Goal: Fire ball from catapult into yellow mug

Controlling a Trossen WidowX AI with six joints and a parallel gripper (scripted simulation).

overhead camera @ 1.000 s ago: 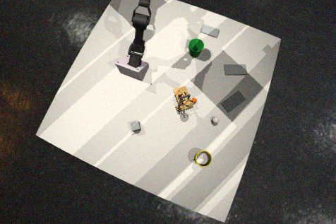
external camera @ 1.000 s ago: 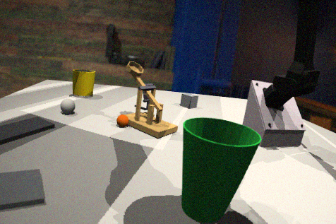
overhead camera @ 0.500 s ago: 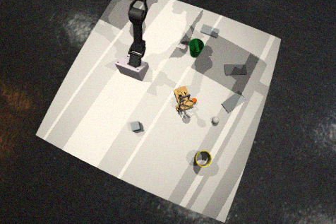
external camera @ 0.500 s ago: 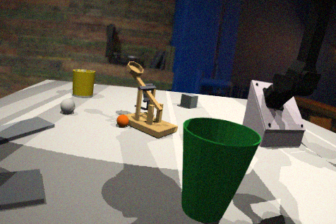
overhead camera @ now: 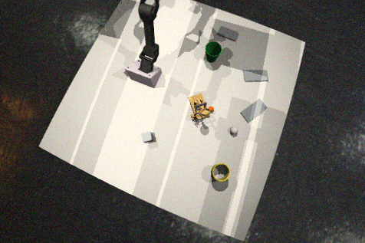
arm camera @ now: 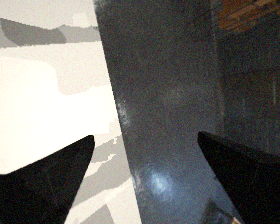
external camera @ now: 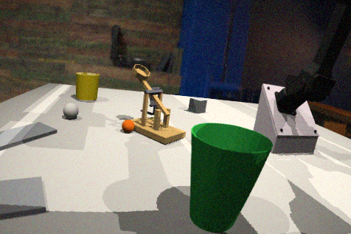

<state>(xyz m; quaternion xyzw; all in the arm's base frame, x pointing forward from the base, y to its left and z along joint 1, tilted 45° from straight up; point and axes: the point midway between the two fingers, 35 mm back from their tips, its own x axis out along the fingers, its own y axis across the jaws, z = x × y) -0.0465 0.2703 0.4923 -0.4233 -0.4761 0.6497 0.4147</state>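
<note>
The wooden catapult is 610 mm to the right of my gripper tip, 440 mm ahead of it and 170 mm below it. Also, from my gripper tip: orange ball: 560 mm to the right, 490 mm ahead, 230 mm below; white ball: 660 mm ahead, 610 mm to the right, 230 mm below; green cup: 340 mm ahead, 260 mm to the right, 220 mm below.
</note>
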